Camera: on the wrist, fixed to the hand. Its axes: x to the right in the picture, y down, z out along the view.
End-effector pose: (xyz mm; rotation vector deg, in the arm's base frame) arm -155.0 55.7 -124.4 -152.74 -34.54 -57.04
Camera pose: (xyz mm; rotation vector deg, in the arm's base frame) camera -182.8 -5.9 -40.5 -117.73 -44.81 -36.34
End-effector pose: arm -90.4 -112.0 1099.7 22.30 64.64 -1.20
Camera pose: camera -162.0 -43.7 1057.0 56.84 63.20 -24.14
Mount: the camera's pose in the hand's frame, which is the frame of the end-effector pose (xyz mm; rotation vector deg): 18.7 36.1 -99.8 39.22 0.10 -0.42
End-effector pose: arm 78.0 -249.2 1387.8 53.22 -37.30 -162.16
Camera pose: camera 119.5 -322.6 1320.7 -52.62 88.53 138.91
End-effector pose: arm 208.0 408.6 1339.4 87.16 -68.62 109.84
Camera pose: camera 117.5 467.1 1340.2 104.33 -30.67 141.35
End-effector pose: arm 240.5 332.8 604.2 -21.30 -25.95 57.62
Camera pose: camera 275.4 357.6 505.3 13.93 -5.07 62.33
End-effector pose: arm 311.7 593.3 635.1 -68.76 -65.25 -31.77
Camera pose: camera 387.7 517.2 641.7 -34.45 -68.53 -7.95
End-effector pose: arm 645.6 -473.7 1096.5 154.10 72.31 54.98
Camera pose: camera 625.9 -508.0 1196.8 -124.95 -74.85 -23.75
